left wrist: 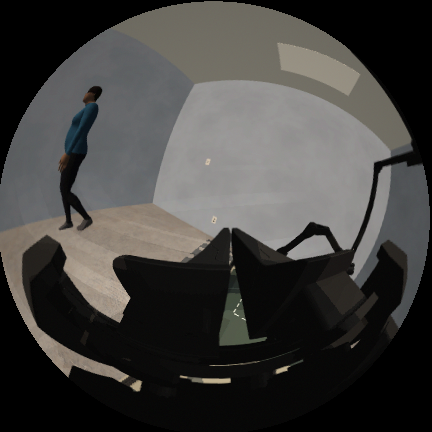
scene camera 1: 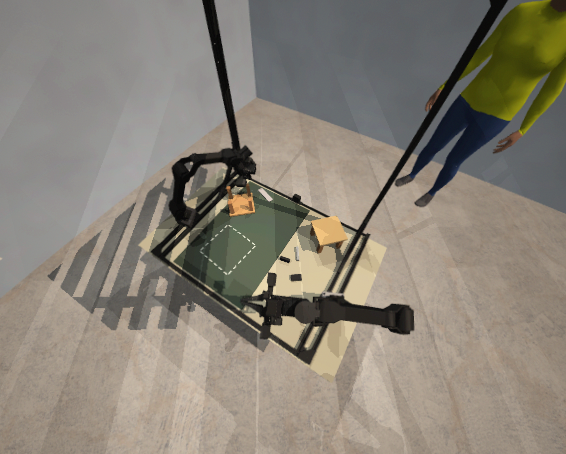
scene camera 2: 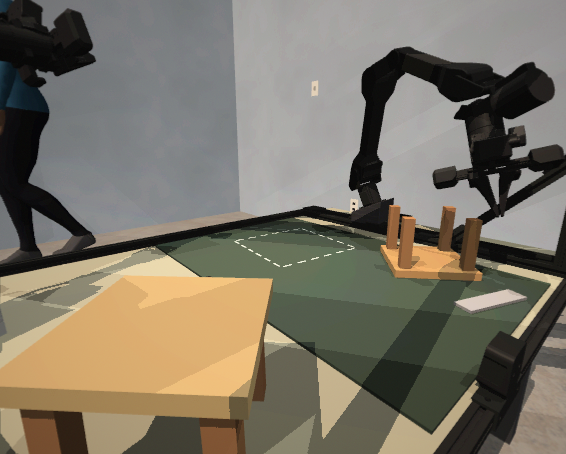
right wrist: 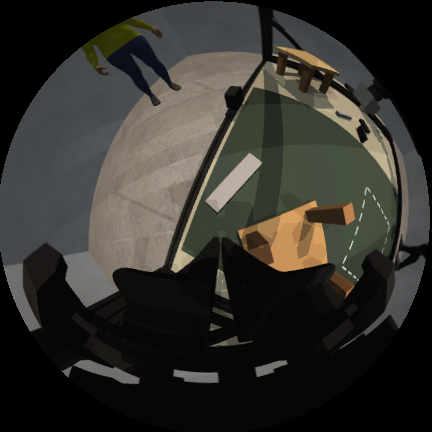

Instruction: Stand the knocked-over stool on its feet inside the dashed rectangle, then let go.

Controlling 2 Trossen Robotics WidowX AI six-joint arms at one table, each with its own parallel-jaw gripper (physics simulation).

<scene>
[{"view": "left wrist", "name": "my left gripper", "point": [229, 232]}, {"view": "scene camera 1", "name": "my left gripper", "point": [240, 300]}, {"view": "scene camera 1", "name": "light wooden table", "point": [329, 230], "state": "on the table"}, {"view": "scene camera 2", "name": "my left gripper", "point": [93, 59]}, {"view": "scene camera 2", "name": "my right gripper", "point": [500, 217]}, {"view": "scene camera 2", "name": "light wooden table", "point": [148, 345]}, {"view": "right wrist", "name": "my right gripper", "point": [219, 241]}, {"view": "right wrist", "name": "light wooden table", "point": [308, 63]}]
</scene>
